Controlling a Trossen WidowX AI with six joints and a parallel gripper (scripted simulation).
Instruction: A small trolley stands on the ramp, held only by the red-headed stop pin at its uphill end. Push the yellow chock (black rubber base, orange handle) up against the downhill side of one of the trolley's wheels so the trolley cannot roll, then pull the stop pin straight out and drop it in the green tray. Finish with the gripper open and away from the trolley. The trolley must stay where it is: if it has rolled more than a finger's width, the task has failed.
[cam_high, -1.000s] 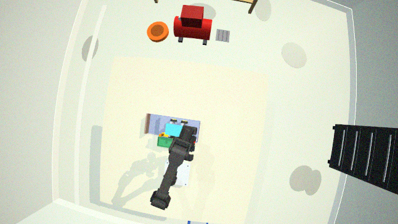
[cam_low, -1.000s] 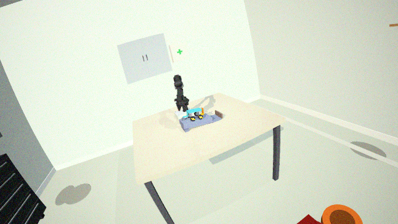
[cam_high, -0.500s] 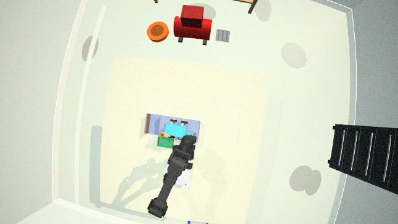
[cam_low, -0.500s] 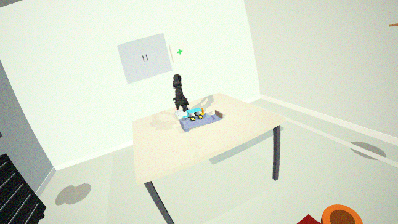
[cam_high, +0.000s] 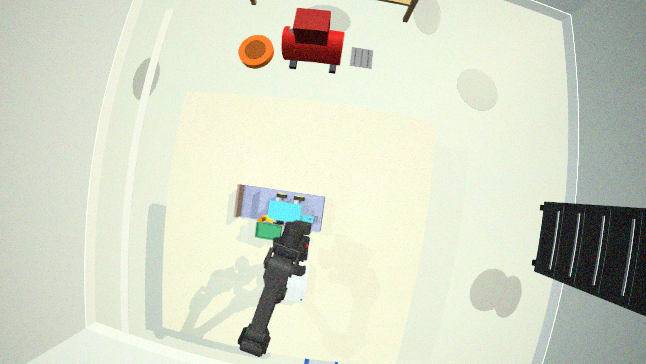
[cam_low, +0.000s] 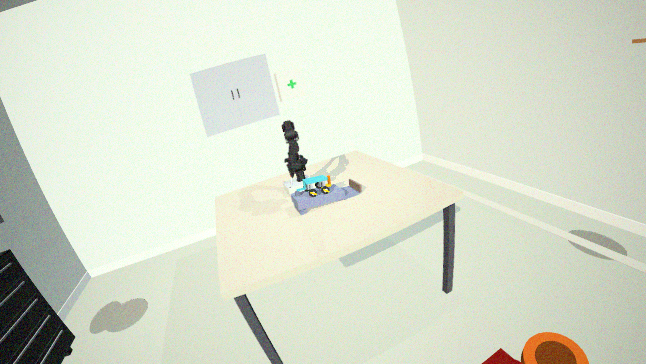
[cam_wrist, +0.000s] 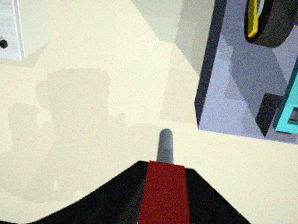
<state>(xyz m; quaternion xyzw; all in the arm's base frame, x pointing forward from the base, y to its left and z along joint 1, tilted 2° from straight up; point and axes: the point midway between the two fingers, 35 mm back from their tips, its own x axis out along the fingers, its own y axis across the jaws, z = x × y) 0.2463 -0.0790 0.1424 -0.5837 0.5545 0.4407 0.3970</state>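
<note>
Right now the green tray is 19 cm to the left of my gripper tip, 18 cm below it and 3 cm behind it. From my gripper tip the other things lie so: lavender ramp 13 cm below, 10 cm to the left, 9 cm ahead; then cyan trolley 11 cm to the left, 9 cm ahead, 6 cm below; then stop pin right at my gripper tip.
</note>
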